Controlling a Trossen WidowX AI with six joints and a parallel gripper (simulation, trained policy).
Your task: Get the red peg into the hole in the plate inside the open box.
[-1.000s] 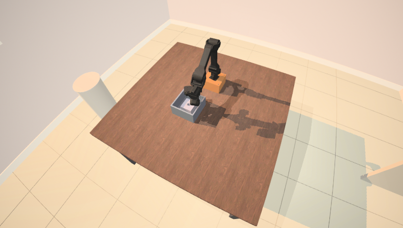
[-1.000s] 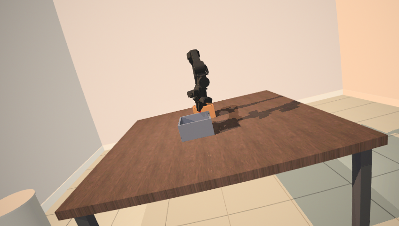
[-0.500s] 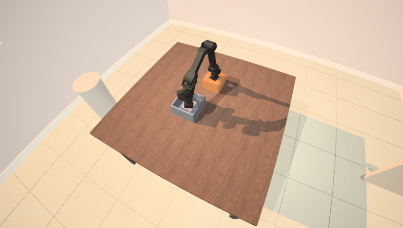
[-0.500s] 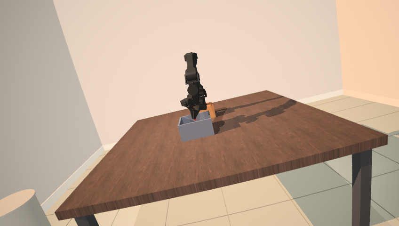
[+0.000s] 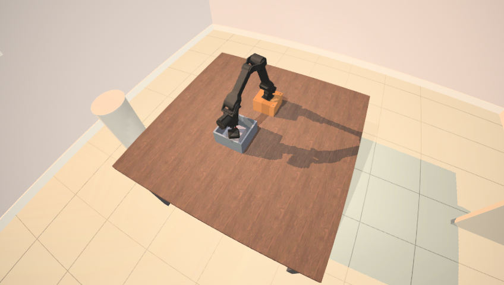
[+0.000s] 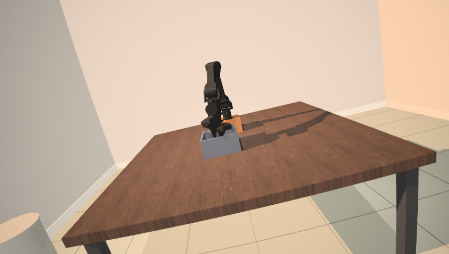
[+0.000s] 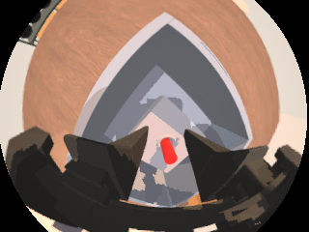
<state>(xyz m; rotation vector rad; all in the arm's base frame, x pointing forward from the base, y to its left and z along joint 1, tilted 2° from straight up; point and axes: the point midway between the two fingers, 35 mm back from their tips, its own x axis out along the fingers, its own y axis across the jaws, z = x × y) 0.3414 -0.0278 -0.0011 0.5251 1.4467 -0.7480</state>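
The red peg is 2 cm behind my gripper tip, 1 cm to the left of it and 1 cm below it. Also, from my gripper tip: grey box: 2 cm behind, 1 cm to the left, 4 cm below; then pale plate: 2 cm behind, 1 cm to the left, 2 cm below.
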